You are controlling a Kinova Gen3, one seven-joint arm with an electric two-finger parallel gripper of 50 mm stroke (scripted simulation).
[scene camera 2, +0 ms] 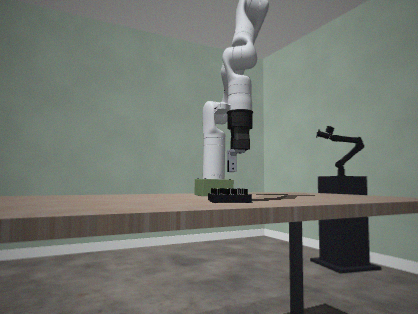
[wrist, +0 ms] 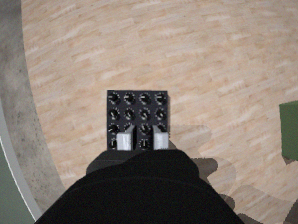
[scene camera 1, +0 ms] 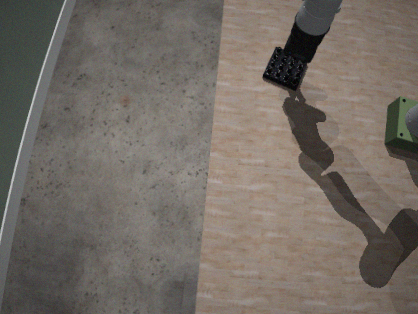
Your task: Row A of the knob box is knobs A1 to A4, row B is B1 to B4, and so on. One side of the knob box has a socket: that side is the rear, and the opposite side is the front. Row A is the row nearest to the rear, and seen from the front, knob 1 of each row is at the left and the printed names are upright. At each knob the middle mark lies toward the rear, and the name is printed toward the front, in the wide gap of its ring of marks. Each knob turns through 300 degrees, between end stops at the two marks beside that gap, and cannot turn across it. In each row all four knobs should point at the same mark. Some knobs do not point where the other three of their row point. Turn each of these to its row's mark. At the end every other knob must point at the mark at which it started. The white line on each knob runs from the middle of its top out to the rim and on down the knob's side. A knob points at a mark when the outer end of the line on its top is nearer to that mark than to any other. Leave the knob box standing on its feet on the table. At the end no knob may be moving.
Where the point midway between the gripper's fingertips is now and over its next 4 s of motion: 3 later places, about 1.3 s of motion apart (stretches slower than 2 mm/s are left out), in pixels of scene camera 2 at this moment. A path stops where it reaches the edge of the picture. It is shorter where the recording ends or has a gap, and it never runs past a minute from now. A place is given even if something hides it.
My gripper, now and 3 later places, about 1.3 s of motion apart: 231,171; 233,181; 232,186; 232,191
